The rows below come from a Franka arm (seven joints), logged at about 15 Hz.
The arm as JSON. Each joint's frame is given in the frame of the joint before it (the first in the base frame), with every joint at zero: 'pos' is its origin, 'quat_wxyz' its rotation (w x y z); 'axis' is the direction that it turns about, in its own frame. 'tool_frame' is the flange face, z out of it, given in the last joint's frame.
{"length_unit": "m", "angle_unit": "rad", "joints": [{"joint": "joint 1", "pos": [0.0, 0.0, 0.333], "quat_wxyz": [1.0, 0.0, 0.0, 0.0], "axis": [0.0, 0.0, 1.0]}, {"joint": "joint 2", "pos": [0.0, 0.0, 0.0], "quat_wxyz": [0.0, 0.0, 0.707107, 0.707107], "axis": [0.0, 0.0, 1.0]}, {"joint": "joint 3", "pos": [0.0, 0.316, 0.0], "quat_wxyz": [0.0, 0.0, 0.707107, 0.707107], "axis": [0.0, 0.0, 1.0]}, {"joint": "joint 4", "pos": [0.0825, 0.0, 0.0], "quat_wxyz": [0.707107, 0.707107, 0.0, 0.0], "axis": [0.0, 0.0, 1.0]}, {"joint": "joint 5", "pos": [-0.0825, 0.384, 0.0], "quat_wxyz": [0.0, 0.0, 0.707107, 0.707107], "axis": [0.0, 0.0, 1.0]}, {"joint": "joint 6", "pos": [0.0, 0.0, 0.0], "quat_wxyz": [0.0, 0.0, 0.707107, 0.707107], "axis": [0.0, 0.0, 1.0]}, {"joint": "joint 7", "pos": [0.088, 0.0, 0.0], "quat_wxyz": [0.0, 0.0, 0.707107, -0.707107], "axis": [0.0, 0.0, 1.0]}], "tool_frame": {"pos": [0.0, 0.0, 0.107], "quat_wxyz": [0.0, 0.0, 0.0, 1.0]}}
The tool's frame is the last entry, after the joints.
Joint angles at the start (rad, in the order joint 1, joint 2, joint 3, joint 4, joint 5, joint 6, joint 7):
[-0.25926, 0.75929, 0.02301, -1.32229, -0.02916, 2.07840, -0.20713]
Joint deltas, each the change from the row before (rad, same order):
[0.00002, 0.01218, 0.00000, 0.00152, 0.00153, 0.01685, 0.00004]
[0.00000, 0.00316, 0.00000, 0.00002, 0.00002, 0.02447, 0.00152]
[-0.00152, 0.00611, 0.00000, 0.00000, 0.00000, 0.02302, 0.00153]
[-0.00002, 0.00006, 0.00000, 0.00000, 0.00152, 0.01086, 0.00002]
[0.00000, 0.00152, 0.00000, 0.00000, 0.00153, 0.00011, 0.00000]
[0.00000, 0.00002, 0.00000, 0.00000, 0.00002, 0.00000, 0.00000]
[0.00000, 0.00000, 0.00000, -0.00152, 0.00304, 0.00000, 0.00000]
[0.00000, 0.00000, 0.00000, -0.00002, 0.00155, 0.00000, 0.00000]
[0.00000, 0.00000, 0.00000, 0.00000, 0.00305, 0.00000, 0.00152]
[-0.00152, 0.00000, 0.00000, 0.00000, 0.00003, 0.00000, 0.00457]
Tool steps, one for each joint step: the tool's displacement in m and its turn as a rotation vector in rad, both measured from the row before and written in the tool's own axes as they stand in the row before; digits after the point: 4 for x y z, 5 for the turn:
[0.0015, 0.0001, 0.0068, 0.00037, 0.00641, 0.00071]
[0.0024, 0.0005, 0.0002, -0.00426, 0.02090, 0.00151]
[0.0017, 0.0015, 0.0025, -0.00330, 0.01658, 0.00301]
[0.0011, 0.0002, -0.0009, -0.00094, 0.01083, 0.00087]
[-0.0001, -0.0001, 0.0011, 0.00158, -0.00111, 0.00084]
[0.0000, 0.0000, 0.0000, 0.00002, -0.00002, 0.00001]
[-0.0003, -0.0002, 0.0007, 0.00281, -0.00097, 0.00164]
[0.0000, -0.0001, 0.0000, 0.00127, 0.00024, 0.00085]
[0.0000, -0.0001, 0.0000, 0.00249, 0.00051, 0.00320]
[-0.0002, 0.0011, 0.0000, -0.00005, -0.00001, 0.00610]

